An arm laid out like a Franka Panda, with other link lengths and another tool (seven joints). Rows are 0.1 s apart.
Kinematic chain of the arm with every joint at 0, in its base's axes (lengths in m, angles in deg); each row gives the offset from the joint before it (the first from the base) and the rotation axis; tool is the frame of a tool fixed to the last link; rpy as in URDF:
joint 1: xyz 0 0 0.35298 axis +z
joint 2: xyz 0 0 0 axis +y
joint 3: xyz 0 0 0.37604 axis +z
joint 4: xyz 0.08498 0 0 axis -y
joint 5: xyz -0.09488 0 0.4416 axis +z
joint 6: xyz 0 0 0 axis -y
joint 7: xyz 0.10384 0 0 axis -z
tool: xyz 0.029 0.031 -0.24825 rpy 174 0 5.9
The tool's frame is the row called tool.
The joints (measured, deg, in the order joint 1, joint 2, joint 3, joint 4, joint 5, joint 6, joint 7), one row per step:
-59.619 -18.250 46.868 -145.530 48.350 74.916 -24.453
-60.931 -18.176 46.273 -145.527 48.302 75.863 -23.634
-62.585 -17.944 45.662 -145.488 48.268 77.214 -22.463
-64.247 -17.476 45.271 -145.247 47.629 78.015 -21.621
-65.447 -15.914 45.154 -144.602 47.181 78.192 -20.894
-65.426 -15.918 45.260 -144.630 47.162 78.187 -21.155
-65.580 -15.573 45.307 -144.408 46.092 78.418 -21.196
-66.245 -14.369 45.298 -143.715 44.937 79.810 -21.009
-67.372 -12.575 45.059 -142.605 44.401 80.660 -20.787
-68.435 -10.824 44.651 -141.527 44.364 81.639 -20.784
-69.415 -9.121 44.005 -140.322 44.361 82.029 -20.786
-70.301 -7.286 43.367 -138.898 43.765 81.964 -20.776
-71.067 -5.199 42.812 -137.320 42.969 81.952 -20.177
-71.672 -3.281 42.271 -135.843 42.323 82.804 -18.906
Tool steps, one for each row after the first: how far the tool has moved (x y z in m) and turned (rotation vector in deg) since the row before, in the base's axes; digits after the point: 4 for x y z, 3 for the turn. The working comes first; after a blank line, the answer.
Tool pose at each row, in the base's axes (x y z in m, rotation vector in deg; the steps are taken from these numbers as rounded here):
0.3682 0.1392 0.3125 -126.718 2.106 40.875
0.3759 0.1246 0.3106 -127.131 5.250 39.496
0.3853 0.1063 0.3077 -127.568 9.315 37.857
0.3908 0.0890 0.3052 -127.813 12.332 37.056
0.3956 0.0787 0.3047 -126.776 13.919 37.140
0.3951 0.0796 0.3045 -126.813 13.534 37.108
0.3935 0.0761 0.3022 -127.477 13.225 37.669
0.3989 0.0652 0.2981 -128.400 13.862 37.123
0.4082 0.0517 0.2982 -127.993 14.947 35.963
0.4191 0.0376 0.2992 -127.335 16.167 34.067
0.4289 0.0231 0.3023 -126.291 17.258 32.344
0.4360 0.0086 0.3057 -125.367 17.767 31.351
0.4430 -0.0060 0.3078 -124.491 18.588 30.932
0.4523 -0.0222 0.3071 -124.197 20.514 30.286

0.0077 -0.0146 -0.0019 -0.887 -0.055 -2.582
0.0094 -0.0183 -0.0029 -1.164 0.051 -3.277
0.0055 -0.0173 -0.0025 -0.904 0.348 -2.277
0.0048 -0.0103 -0.0005 0.543 0.710 -1.301
-0.0005 0.0009 -0.0002 0.073 -0.152 0.256
-0.0016 -0.0035 -0.0023 -0.603 0.209 0.584
0.0054 -0.0109 -0.0041 -0.977 -0.313 -0.388
0.0093 -0.0135 0.0001 0.210 -0.434 -1.251
0.0109 -0.0141 0.0010 0.462 -0.888 -1.674
0.0098 -0.0145 0.0031 0.824 -0.769 -1.629
0.0071 -0.0145 0.0034 0.802 -0.455 -0.944
0.0070 -0.0146 0.0021 0.637 0.061 -0.932
0.0093 -0.0162 -0.0007 -0.209 0.244 -1.613

